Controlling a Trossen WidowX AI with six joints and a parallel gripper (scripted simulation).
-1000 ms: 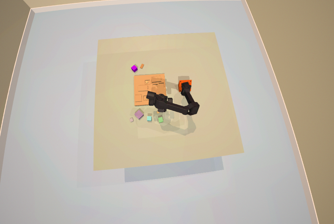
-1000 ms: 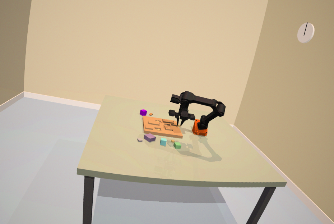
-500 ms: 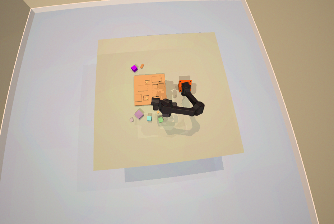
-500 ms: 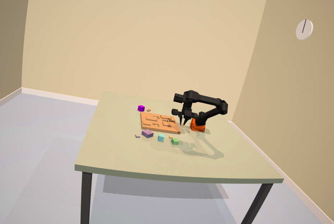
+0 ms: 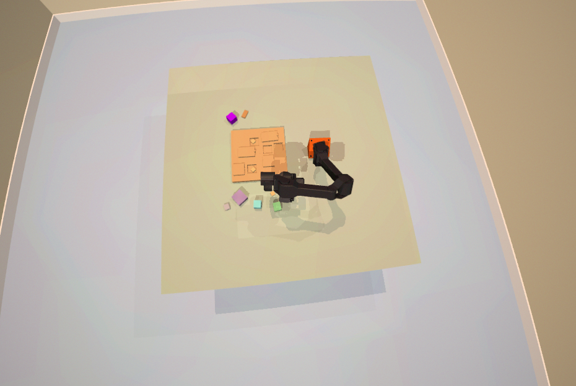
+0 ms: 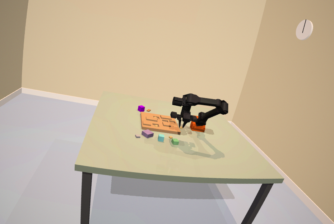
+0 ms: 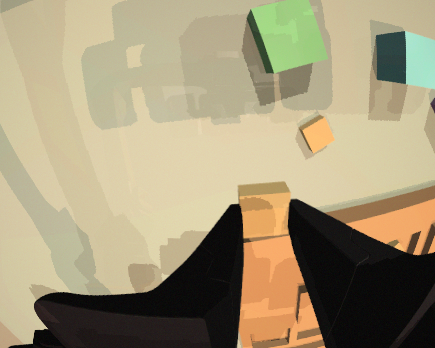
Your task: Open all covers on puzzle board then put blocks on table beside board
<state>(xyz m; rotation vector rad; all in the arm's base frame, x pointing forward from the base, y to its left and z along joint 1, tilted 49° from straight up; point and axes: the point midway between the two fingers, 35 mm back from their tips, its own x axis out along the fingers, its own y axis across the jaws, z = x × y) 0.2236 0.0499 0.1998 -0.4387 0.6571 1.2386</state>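
The green block is 5 cm ahead of my gripper tip, 7 cm to the left of it and 8 cm below it. Also, from my gripper tip: mauve block: 23 cm ahead, 2 cm to the right, 8 cm below; then cyan block: 14 cm ahead, 4 cm to the left, 7 cm below; then flat orange block: 12 cm ahead, 50 cm to the right, 9 cm below.
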